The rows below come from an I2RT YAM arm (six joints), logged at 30 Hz.
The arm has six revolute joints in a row. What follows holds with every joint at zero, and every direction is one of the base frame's.
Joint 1 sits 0.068 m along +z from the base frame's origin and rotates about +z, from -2.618 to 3.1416 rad.
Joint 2 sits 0.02 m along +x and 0.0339 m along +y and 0.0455 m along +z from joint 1 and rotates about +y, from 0 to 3.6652 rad.
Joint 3 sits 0.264 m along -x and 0.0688 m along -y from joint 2 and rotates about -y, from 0 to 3.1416 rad.
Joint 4 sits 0.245 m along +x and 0.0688 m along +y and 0.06 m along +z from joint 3 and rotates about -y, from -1.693 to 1.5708 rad.
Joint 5 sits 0.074 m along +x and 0.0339 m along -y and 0.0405 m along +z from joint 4 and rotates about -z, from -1.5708 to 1.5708 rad.
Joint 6 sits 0.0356 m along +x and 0.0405 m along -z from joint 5 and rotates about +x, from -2.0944 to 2.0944 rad.
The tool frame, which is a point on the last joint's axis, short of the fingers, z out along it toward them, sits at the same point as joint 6; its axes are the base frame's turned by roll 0, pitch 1.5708 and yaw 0 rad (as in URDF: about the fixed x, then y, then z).
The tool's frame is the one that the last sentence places.
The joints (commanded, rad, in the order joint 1, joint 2, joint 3, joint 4, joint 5, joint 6), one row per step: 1.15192 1.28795 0.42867 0.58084 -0.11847 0.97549; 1.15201 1.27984 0.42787 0.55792 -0.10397 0.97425; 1.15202 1.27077 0.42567 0.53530 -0.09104 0.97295; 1.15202 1.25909 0.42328 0.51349 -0.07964 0.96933; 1.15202 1.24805 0.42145 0.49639 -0.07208 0.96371; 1.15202 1.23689 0.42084 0.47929 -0.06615 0.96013; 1.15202 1.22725 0.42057 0.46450 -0.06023 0.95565; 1.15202 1.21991 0.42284 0.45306 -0.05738 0.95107; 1.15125 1.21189 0.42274 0.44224 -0.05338 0.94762; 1.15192 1.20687 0.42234 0.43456 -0.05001 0.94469; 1.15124 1.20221 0.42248 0.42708 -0.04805 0.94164; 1.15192 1.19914 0.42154 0.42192 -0.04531 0.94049; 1.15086 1.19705 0.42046 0.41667 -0.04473 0.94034; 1.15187 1.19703 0.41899 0.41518 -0.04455 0.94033; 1.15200 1.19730 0.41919 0.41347 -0.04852 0.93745; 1.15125 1.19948 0.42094 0.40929 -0.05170 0.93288; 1.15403 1.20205 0.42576 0.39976 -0.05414 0.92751
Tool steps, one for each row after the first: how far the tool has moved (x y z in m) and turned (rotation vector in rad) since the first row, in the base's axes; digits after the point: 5 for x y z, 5 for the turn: -0.00013 -0.00149 -0.00075 -0.01628 0.00147 -0.01347; -0.00043 -0.00330 -0.00169 -0.03262 0.00317 -0.02542; -0.00088 -0.00530 -0.00200 -0.04658 0.00175 -0.03518; -0.00134 -0.00699 -0.00180 -0.05647 -0.00233 -0.04065; -0.00178 -0.00849 -0.00121 -0.06435 -0.00466 -0.04514; -0.00212 -0.00977 -0.00063 -0.07148 -0.00825 -0.04933; -0.00226 -0.01035 0.00057 -0.07495 -0.01247 -0.05061; -0.00238 -0.01143 0.00123 -0.07924 -0.01555 -0.05407; -0.00273 -0.01209 0.00144 -0.08343 -0.01798 -0.05563; -0.00276 -0.01276 0.00176 -0.08713 -0.02022 -0.05716; -0.00307 -0.01327 0.00162 -0.09067 -0.02090 -0.05864; -0.00303 -0.01388 0.00120 -0.09474 -0.01954 -0.06009; -0.00338 -0.01406 0.00058 -0.09747 -0.01853 -0.05916; -0.00354 -0.01401 0.00041 -0.09943 -0.01932 -0.05431; -0.00336 -0.01377 0.00006 -0.10464 -0.02072 -0.05046; -0.00380 -0.01289 0.00005 -0.11260 -0.02220 -0.04343
